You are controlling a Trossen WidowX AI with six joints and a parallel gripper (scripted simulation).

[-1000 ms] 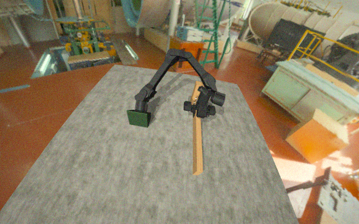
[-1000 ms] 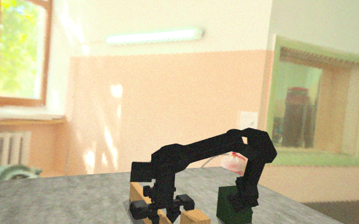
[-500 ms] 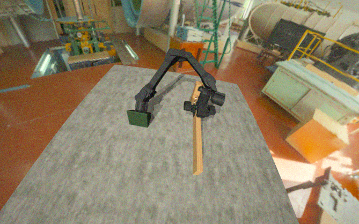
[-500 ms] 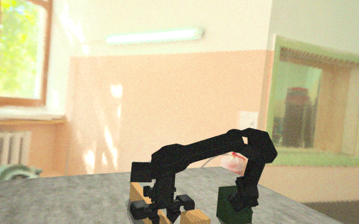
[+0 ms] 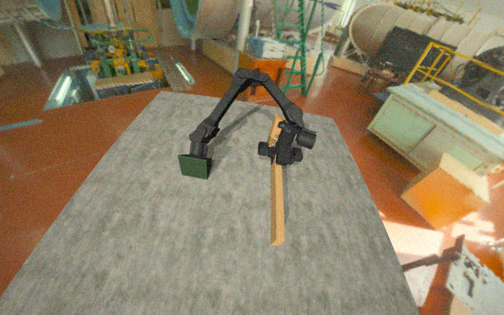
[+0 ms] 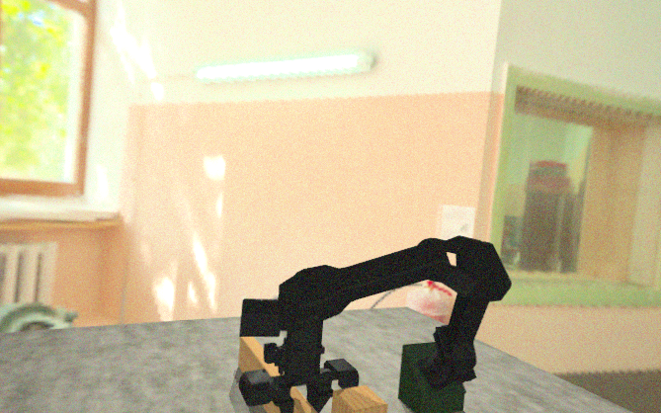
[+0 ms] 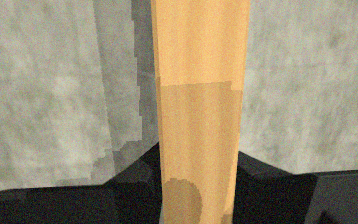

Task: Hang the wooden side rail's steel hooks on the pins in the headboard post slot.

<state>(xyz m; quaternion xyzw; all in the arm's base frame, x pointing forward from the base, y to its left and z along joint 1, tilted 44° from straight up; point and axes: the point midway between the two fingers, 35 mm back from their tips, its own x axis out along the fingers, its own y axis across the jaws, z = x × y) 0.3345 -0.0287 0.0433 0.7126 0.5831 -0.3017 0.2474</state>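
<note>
My gripper tip is 2 cm short of the headboard post, 17 cm to the right of it and 4 cm below it.
</note>
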